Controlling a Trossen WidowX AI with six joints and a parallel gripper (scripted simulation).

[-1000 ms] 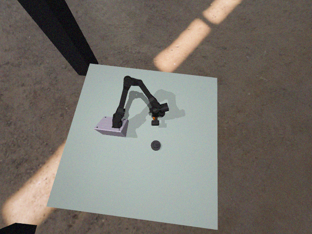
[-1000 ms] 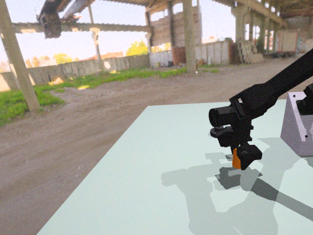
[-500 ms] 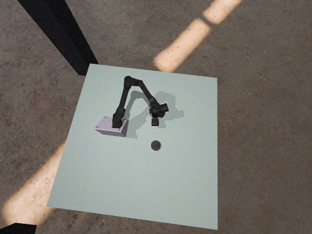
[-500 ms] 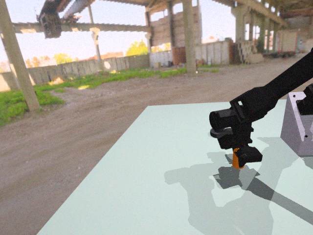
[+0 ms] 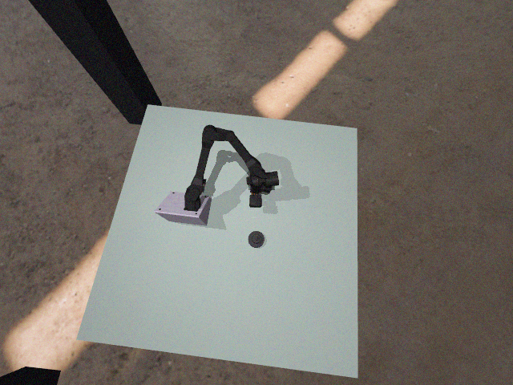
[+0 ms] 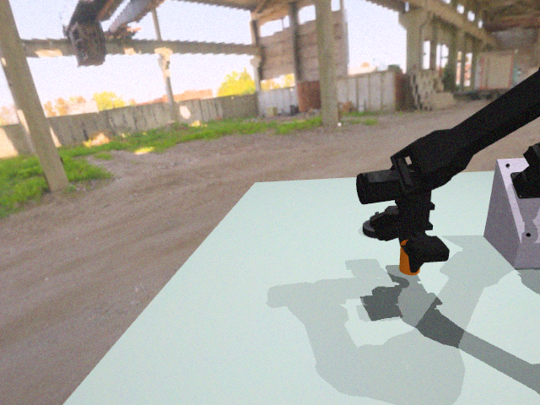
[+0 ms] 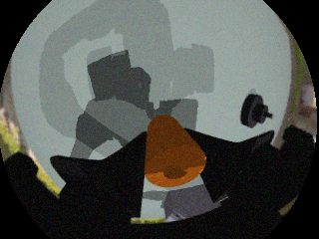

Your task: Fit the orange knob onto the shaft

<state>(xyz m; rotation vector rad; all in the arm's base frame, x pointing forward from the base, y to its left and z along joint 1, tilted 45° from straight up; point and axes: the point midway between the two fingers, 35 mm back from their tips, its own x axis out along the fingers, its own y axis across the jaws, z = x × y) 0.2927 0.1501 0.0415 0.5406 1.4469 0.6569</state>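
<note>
Right now my gripper tip is 240 mm to the left of the dark round pedestal, 30 mm short of it and 10 mm above it. From my gripper tip the other things lie so: orange knob: 20 mm above.
</note>
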